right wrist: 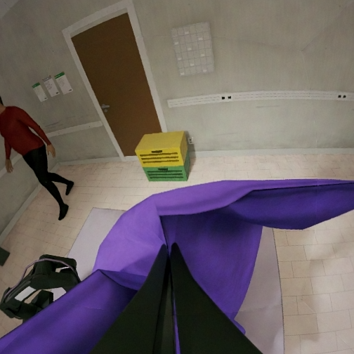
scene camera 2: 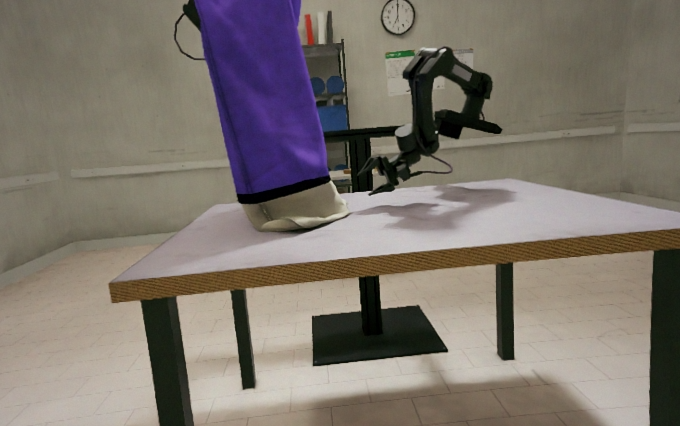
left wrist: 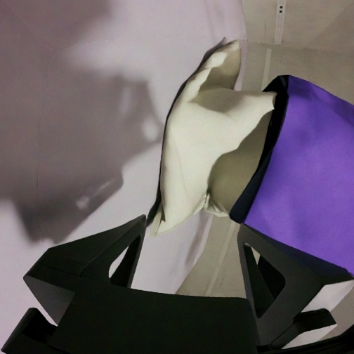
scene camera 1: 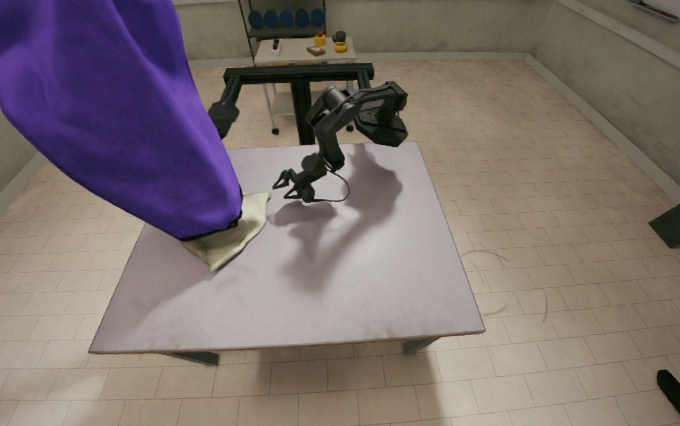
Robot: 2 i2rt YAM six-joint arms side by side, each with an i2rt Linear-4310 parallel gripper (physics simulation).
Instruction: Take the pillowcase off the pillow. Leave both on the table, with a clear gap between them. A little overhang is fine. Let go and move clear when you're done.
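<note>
The purple pillowcase [scene camera 1: 125,110] [scene camera 2: 265,100] [left wrist: 310,175] [right wrist: 210,250] hangs from high up, its black-edged mouth facing down. The cream pillow [scene camera 1: 238,238] [scene camera 2: 301,208] [left wrist: 192,145] sticks out of the mouth, its lower end on the table [scene camera 1: 376,301] [scene camera 2: 351,267]; the rest of it is hidden inside. My right gripper [right wrist: 170,249] is shut on the pillowcase near its upper end. My left gripper [scene camera 1: 279,193] [scene camera 2: 364,184] [left wrist: 192,226] is open and empty, low above the table, to the right of the pillow's exposed end in both scene views and apart from it.
The black arm stand [scene camera 1: 301,75] [scene camera 2: 360,160] rises behind the table. A trolley [scene camera 1: 265,56] with small items stands farther back. In the right wrist view, yellow and green crates [right wrist: 162,150] stand by the wall, and a person in red [right wrist: 20,130] is at the left.
</note>
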